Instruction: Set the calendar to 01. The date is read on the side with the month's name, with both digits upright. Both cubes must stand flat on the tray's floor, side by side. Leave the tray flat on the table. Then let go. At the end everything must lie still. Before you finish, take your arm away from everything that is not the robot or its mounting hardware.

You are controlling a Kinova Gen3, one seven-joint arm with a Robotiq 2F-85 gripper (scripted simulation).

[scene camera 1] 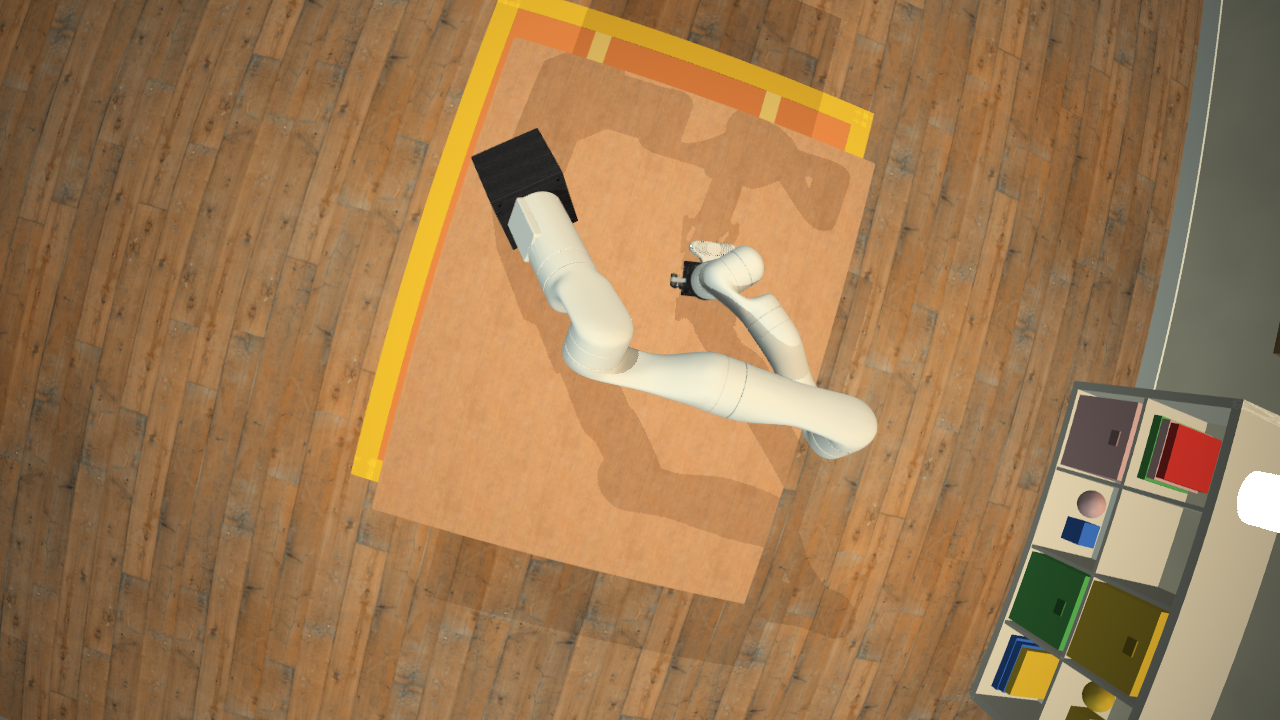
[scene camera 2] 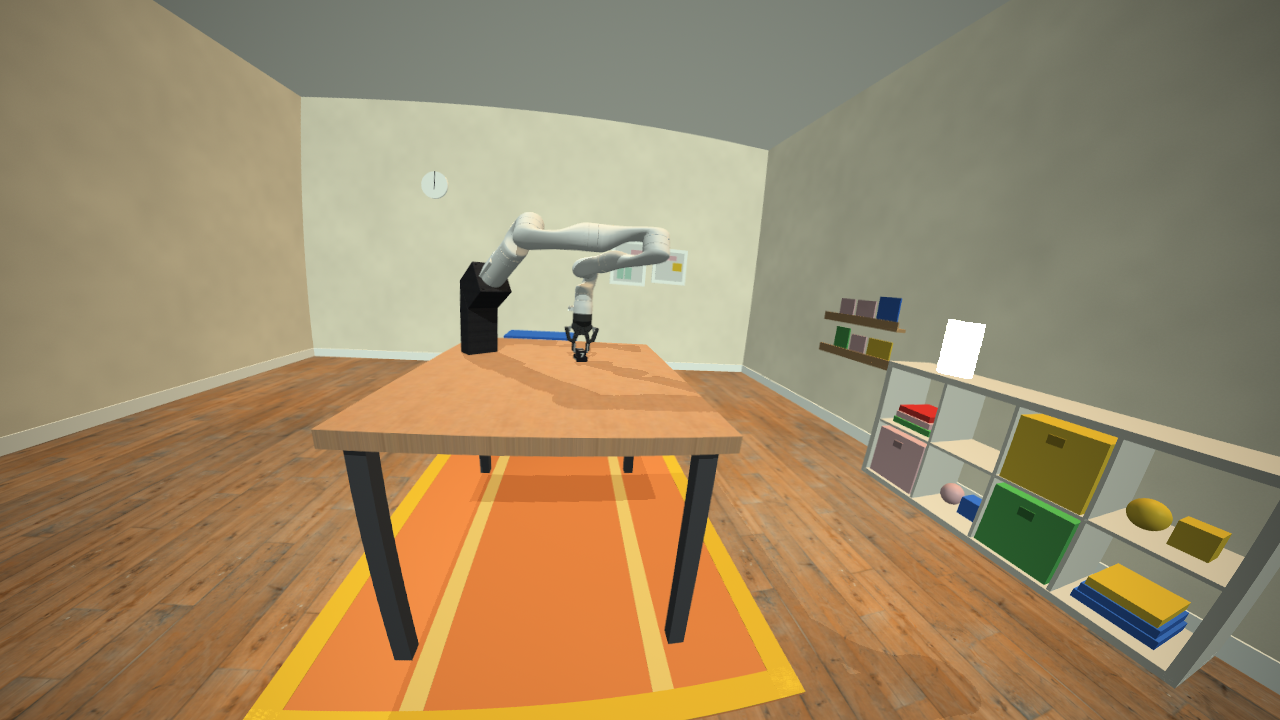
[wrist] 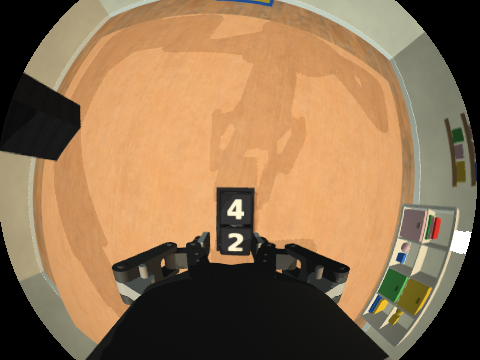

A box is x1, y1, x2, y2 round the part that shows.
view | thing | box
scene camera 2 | my gripper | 564, 313, 598, 352
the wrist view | my gripper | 86, 232, 388, 359
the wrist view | black digit cube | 220, 224, 251, 255
